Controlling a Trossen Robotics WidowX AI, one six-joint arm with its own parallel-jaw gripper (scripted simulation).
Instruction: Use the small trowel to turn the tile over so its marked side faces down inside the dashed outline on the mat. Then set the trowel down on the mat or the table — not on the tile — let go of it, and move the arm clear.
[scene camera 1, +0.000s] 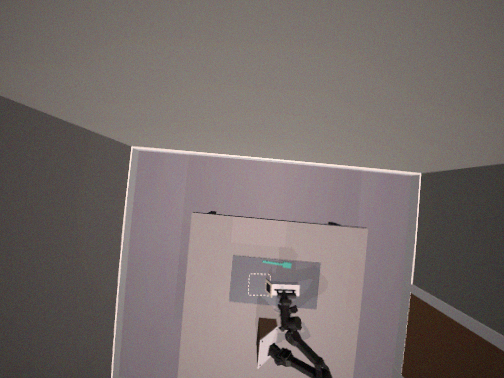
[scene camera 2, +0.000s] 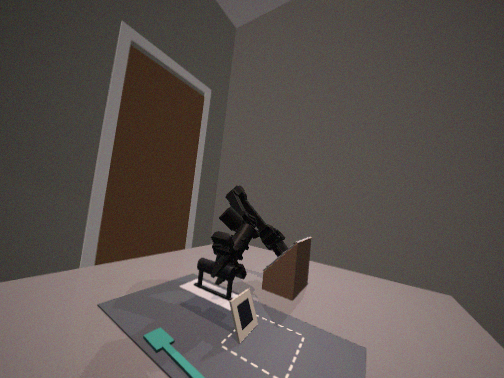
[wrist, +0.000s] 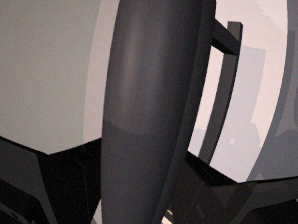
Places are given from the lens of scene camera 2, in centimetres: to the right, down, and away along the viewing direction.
my gripper (scene camera 2: 214, 280): -10, 26, 52
tile (scene camera 2: 243, 312): -2, 32, 48
grey mat (scene camera 2: 198, 326): -14, 35, 48
